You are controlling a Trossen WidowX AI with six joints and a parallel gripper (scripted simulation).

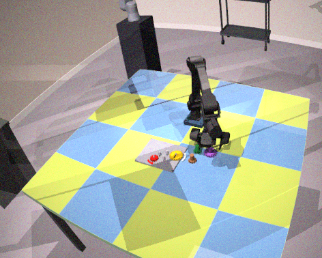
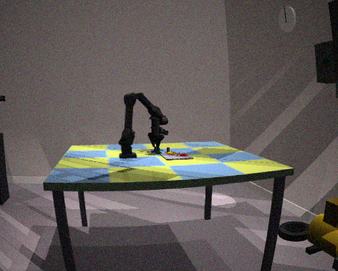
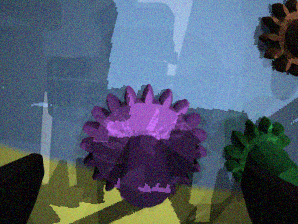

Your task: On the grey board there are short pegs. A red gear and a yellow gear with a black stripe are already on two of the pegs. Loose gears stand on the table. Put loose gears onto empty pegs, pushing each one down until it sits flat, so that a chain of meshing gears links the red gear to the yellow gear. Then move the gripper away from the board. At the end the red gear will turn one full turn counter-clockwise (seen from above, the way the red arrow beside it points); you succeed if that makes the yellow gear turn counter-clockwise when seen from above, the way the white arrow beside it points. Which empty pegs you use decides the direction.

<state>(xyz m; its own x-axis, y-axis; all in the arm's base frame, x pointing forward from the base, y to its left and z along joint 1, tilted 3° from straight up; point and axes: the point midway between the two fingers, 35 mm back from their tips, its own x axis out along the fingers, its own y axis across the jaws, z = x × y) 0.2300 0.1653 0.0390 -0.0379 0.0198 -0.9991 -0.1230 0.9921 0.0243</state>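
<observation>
Now: the yellow gear 8 cm ahead of my gripper tip, 15 cm to the right of it and 1 cm below it. The rest, counted from my gripper tip: green gear (1 cm ahead, 7 cm to the right, 2 cm below); purple gear (2 cm below); white arrow (7 cm ahead, 11 cm to the right, 2 cm below).
</observation>
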